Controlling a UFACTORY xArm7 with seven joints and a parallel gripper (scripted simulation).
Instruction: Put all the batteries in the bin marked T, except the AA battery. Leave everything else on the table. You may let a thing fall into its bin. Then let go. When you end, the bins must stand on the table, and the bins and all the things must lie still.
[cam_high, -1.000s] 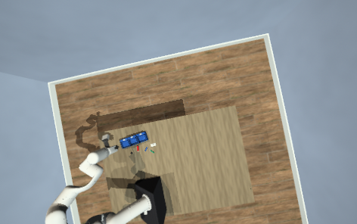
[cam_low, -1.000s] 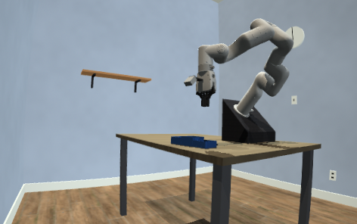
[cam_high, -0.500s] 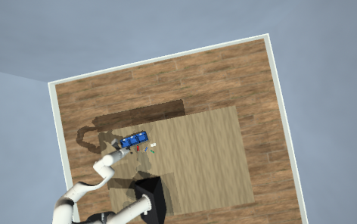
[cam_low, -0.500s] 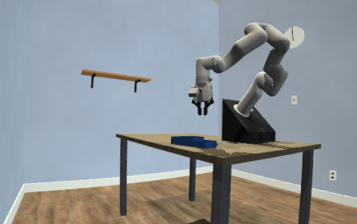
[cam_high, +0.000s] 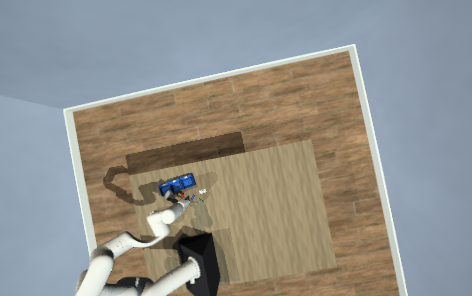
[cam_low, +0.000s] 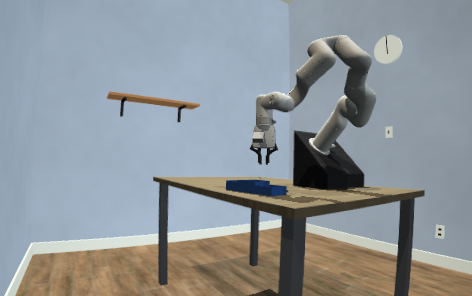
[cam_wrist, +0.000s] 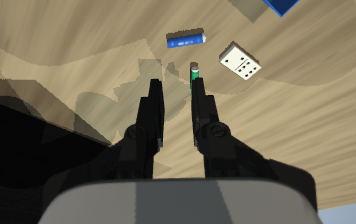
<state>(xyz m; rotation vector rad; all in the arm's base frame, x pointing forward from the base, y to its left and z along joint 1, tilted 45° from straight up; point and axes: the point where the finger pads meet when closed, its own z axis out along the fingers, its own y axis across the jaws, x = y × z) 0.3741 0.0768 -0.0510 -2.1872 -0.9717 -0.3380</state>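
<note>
The small green battery lies 12 cm below my hand, 7 cm to the right of it and 3 cm behind it. The rest, counted from my hand: red battery (12 cm below, 6 cm to the left, 2 cm ahead); small blue battery (12 cm below, 1 cm to the right); white domino (12 cm below, 9 cm to the right, 3 cm ahead).
</note>
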